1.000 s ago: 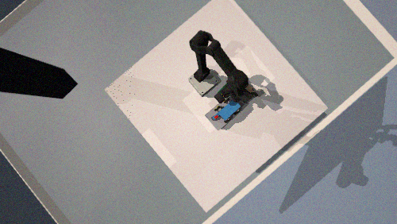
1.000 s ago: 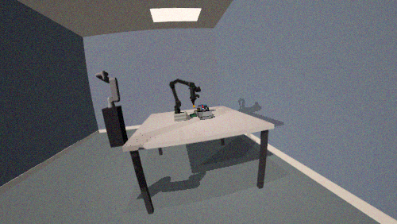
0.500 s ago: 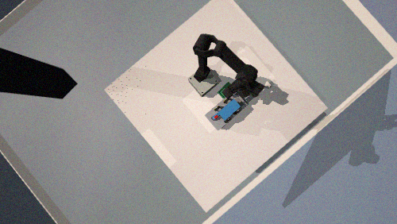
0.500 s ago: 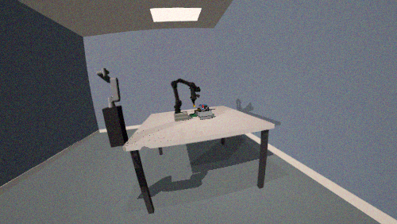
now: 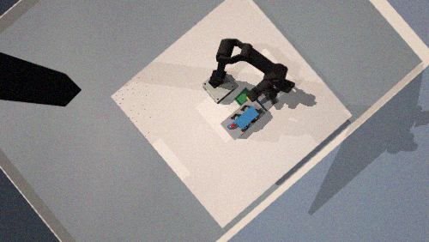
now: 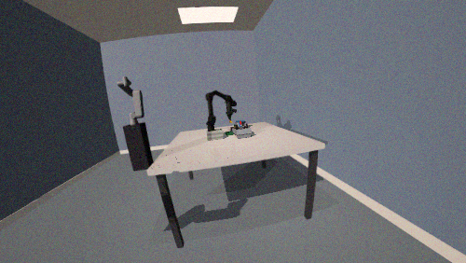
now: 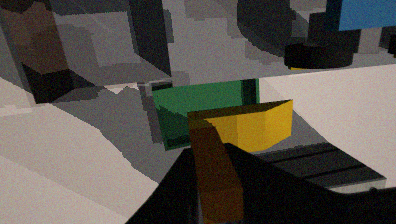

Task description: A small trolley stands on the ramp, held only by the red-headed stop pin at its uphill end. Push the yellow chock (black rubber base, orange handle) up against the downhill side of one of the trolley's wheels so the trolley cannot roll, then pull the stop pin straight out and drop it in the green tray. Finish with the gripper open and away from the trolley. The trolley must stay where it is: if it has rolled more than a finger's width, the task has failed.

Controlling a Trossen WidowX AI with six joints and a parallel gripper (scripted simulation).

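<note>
The red-headed stop pin is 40 mm ahead of my gripper tip, 260 mm to the right of it and 20 mm below it. The rest, counted from my gripper tip: yellow chock (20 mm to the right, 10 mm below); green tray (30 mm behind, 30 mm to the right, 160 mm below); blue trolley (70 mm ahead, 160 mm to the right, 40 mm below).
</note>
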